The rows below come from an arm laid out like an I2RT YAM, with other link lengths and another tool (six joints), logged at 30 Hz.
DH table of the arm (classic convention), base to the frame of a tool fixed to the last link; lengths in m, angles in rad. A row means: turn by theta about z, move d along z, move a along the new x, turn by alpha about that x. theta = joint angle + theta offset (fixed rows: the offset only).
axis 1: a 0.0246; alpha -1.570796; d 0.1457; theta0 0
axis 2: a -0.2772; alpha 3.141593; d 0; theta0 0
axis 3: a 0.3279; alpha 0; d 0; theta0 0.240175
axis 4: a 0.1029; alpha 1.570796; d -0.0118; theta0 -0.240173
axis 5: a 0; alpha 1.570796; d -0.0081; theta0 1.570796
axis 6: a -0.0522; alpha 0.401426; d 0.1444; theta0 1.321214
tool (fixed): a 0; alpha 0; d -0.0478; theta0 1.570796
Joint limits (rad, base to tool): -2.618..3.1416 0..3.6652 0..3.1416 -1.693..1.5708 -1.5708..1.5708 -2.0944..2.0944
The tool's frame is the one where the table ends.
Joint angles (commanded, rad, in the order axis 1, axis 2, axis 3, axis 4, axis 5, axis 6), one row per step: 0.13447 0.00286 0.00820 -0.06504 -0.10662 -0.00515; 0.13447 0.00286 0.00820 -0.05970 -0.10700 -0.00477; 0.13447 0.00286 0.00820 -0.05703 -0.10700 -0.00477; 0.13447 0.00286 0.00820 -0.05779 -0.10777 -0.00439; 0.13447 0.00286 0.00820 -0.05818 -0.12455 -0.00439; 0.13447 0.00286 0.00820 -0.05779 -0.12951 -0.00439; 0.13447 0.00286 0.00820 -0.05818 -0.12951 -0.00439; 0.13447 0.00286 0.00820 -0.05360 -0.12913 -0.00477; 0.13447 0.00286 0.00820 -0.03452 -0.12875 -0.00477; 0.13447 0.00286 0.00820 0.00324 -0.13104 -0.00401; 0.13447 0.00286 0.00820 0.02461 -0.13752 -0.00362
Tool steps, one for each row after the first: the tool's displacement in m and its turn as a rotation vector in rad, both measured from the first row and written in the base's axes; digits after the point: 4 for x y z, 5 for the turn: -0.0002 0.0000 0.0011 0.00111 -0.00520 0.00036; -0.0004 0.0000 0.0016 0.00146 -0.00784 0.00036; -0.0004 0.0000 0.0015 0.00177 -0.00699 0.00111; -0.0013 0.0015 0.0015 0.00265 -0.00647 0.01786; -0.0016 0.0020 0.0015 0.00298 -0.00682 0.02281; -0.0015 0.0020 0.0015 0.00293 -0.00644 0.02281; -0.0017 0.0019 0.0024 0.00310 -0.01108 0.02246; -0.0026 0.0018 0.0062 0.00543 -0.03002 0.02209; -0.0046 0.0017 0.0137 0.01088 -0.06729 0.02439; -0.0062 0.0021 0.0179 0.01395 -0.08838 0.03088
